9 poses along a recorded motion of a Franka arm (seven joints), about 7.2 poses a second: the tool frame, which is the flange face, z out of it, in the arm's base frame.
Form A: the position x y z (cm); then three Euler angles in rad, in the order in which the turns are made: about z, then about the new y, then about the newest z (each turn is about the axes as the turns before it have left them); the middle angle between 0 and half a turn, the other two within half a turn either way.
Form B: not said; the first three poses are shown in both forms.
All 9 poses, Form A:
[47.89 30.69 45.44 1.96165 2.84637 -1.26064]
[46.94 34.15 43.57 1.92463 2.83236 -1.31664]
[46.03 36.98 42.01 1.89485 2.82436 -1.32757]
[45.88 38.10 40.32 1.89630 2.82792 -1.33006]
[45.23 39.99 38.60 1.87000 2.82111 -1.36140]
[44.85 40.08 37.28 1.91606 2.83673 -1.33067]
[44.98 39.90 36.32 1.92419 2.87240 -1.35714]
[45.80 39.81 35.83 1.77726 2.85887 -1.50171]
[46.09 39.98 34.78 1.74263 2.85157 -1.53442]
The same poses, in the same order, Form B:
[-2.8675 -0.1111 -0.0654 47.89 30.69 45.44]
[-2.8504 -0.1056 -0.0842 46.94 34.15 43.57]
[-2.8399 -0.0995 -0.0657 46.03 36.98 42.01]
[-2.8434 -0.0988 -0.0699 45.88 38.10 40.32]
[-2.8345 -0.0930 -0.0754 45.23 39.99 38.60]
[-2.8537 -0.1018 -0.0904 44.85 40.08 37.28]
[-2.8883 -0.0922 -0.1280 44.98 39.90 36.32]
[-2.8646 -0.0572 -0.1294 45.80 39.81 35.83]
[-2.8556 -0.0489 -0.1284 46.09 39.98 34.78]

